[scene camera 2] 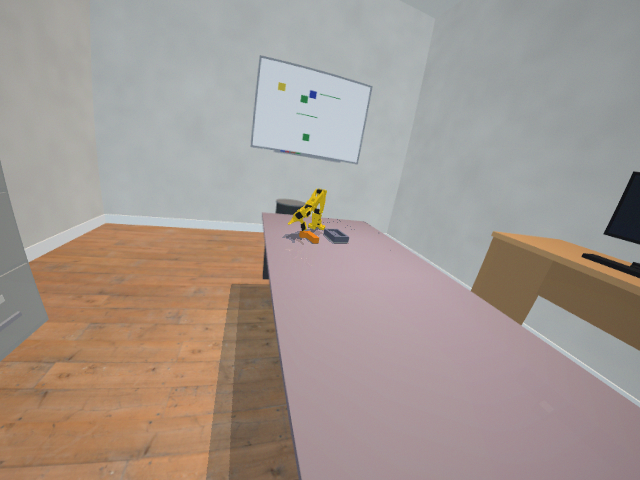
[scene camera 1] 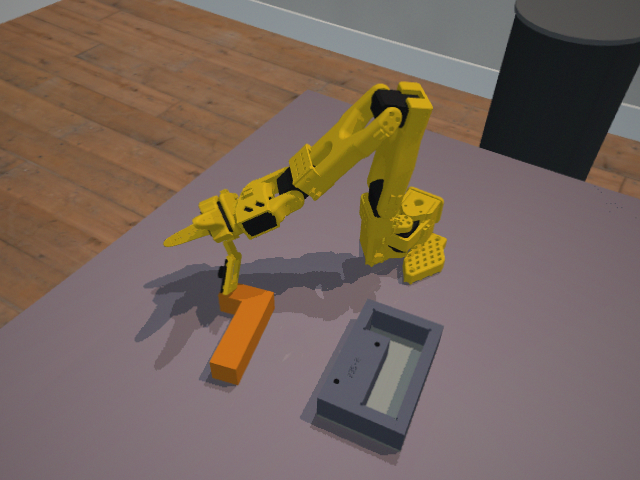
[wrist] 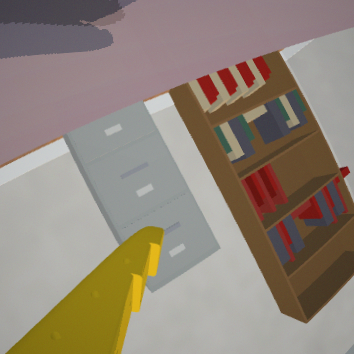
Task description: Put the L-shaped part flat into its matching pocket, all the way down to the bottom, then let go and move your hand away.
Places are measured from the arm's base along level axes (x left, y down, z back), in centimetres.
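Pixels of known places: end effector, tool point: (scene camera 2: 289, 223) (scene camera 1: 166, 243) (wrist: 160, 245); arm's base, origin of the base link: (scene camera 2: 317, 228) (scene camera 1: 396, 262).
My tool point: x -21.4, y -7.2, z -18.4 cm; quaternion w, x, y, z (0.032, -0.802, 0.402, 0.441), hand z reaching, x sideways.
Note:
For each thing: its middle in the pictures, then the offset to it from my tool point. Level surfaces: height alone.
- orange L-shaped part, body centre: (scene camera 1: 232, 329) (scene camera 2: 309, 237) dz -2.7, dx +10.9, dy +5.7 cm
- blue-grey pocket block, body centre: (scene camera 1: 382, 369) (scene camera 2: 335, 235) dz +1.7, dx +27.8, dy +5.3 cm
- mauve table, its level: dy +7.2 cm
The orange L-shaped part (scene camera 1: 242, 333) (scene camera 2: 310, 237) lies flat on the table, its short leg at the back pointing left. The blue-grey pocket block (scene camera 1: 341, 364) (scene camera 2: 339, 239) stands to its right in scene camera 1. Its L-shaped pocket (scene camera 1: 390, 377) is empty, with the short leg at the back left. My gripper (scene camera 1: 180, 236) (scene camera 2: 292, 222) (wrist: 155, 240) is fully open and empty, reaching left above the table. One notched jaw shows in the wrist view; the moving jaw is out of that picture. The camera bracket (scene camera 1: 230, 273) hangs below the gripper, its lower end at the part's short leg; contact is unclear.
The arm's base (scene camera 1: 385, 235) stands behind the part and block on the mauve table (scene camera 1: 516, 335) (scene camera 2: 413, 361). A dark bin (scene camera 1: 558, 98) stands beyond the table. The wrist view shows a grey cabinet (wrist: 140, 175) and a bookshelf (wrist: 220, 165) beyond the table edge.

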